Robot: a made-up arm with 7 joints. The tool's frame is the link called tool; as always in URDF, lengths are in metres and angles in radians. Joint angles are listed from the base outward.
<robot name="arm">
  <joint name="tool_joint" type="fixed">
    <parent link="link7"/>
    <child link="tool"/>
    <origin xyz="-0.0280 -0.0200 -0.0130" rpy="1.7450 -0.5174 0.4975"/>
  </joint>
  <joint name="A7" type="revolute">
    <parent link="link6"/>
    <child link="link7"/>
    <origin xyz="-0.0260 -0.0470 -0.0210"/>
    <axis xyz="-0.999 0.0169 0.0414"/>
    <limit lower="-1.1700" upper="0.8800"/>
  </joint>
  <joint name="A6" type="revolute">
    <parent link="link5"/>
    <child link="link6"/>
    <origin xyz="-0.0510 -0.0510 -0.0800"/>
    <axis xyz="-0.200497 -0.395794 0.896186"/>
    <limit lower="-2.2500" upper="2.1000"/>
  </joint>
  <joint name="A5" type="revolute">
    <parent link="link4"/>
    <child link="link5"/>
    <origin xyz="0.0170 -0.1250 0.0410"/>
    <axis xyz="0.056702 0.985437 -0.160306"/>
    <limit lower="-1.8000" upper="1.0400"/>
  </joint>
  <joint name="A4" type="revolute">
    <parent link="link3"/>
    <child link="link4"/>
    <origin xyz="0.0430 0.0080 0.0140"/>
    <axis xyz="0 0 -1"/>
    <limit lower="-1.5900" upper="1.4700"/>
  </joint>
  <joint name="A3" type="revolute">
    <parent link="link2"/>
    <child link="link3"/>
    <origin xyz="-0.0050 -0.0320 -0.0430"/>
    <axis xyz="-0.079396 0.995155 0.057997"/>
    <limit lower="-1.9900" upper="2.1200"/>
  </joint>
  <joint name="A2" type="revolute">
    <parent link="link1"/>
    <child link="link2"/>
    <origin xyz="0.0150 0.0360 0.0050"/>
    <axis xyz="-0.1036 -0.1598 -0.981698"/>
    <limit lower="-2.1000" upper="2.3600"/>
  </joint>
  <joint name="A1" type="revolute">
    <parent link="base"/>
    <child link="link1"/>
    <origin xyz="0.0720 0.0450 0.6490"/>
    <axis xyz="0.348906 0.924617 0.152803"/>
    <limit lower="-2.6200" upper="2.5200"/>
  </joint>
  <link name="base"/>
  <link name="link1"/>
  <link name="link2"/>
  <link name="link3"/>
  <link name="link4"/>
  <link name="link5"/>
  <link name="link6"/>
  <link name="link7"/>
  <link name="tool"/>
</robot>
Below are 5 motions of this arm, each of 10 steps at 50 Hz.
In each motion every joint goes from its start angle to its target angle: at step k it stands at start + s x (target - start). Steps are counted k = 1, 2, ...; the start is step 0. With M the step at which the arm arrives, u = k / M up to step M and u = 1 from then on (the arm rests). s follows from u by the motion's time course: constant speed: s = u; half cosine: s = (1 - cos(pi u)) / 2; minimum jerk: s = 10 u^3 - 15 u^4 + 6 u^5.
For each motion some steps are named. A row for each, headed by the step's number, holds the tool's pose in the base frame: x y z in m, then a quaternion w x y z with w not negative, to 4 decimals.
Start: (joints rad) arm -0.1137 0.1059 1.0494 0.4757 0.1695 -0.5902 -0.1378
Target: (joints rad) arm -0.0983 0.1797 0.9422 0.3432 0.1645 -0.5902 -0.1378
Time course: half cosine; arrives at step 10
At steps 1, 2, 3, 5, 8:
1: -0.0428 -0.0391 0.7379 0.6371 0.6237 -0.0952 -0.4429
2: -0.0439 -0.0406 0.7362 0.6345 0.6278 -0.0957 -0.4405
3: -0.0455 -0.0428 0.7336 0.6307 0.6342 -0.0966 -0.4368
5: -0.0495 -0.0484 0.7264 0.6206 0.6506 -0.0991 -0.4264
8: -0.0547 -0.0557 0.7161 0.6073 0.6722 -0.1027 -0.4109

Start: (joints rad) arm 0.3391 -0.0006 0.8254 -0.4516 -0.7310 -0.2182 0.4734
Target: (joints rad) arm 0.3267 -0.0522 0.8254 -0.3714 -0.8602 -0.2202 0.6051
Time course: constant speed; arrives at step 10
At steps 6, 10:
6: 0.0854 -0.1382 0.4080 0.4823 0.7527 0.3040 0.3291
10: 0.0916 -0.1378 0.4073 0.5089 0.7286 0.2965 0.3497

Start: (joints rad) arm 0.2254 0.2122 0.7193 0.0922 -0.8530 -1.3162 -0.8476
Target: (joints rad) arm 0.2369 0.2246 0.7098 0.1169 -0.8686 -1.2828 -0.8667
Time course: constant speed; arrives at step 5
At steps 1, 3, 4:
1: -0.0010 -0.0791 0.5311 0.2921 0.7310 -0.6081 -0.1030
3: -0.0027 -0.0796 0.5311 0.2906 0.7303 -0.6110 -0.0945
4: -0.0035 -0.0798 0.5311 0.2898 0.7299 -0.6125 -0.0902

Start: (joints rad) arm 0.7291 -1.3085 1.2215 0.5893 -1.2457 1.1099 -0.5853
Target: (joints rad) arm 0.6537 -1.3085 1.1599 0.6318 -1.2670 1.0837 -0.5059
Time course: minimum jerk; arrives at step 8
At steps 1, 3, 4, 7, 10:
1: 0.2391 0.1220 0.3948 0.4380 -0.3741 -0.6004 -0.5547
3: 0.2467 0.1183 0.3996 0.4191 -0.3722 -0.5976 -0.5732
4: 0.2531 0.1150 0.4039 0.4026 -0.3701 -0.5949 -0.5891
7: 0.2664 0.1077 0.4137 0.3665 -0.3641 -0.5882 -0.6222
10: 0.2669 0.1074 0.4141 0.3653 -0.3638 -0.5879 -0.6233

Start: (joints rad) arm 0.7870 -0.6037 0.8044 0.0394 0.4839 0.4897 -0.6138
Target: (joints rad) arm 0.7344 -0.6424 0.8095 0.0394 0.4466 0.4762 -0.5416
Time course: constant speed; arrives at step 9
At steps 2, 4, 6, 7, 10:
2: 0.1525 -0.1362 0.5078 0.0913 -0.7435 -0.5895 0.3024
4: 0.1546 -0.1357 0.5071 0.0865 -0.7440 -0.5960 0.2892
6: 0.1567 -0.1352 0.5065 0.0816 -0.7444 -0.6025 0.2760
7: 0.1577 -0.1350 0.5061 0.0791 -0.7445 -0.6057 0.2695
10: 0.1599 -0.1345 0.5055 0.0741 -0.7445 -0.6120 0.2563

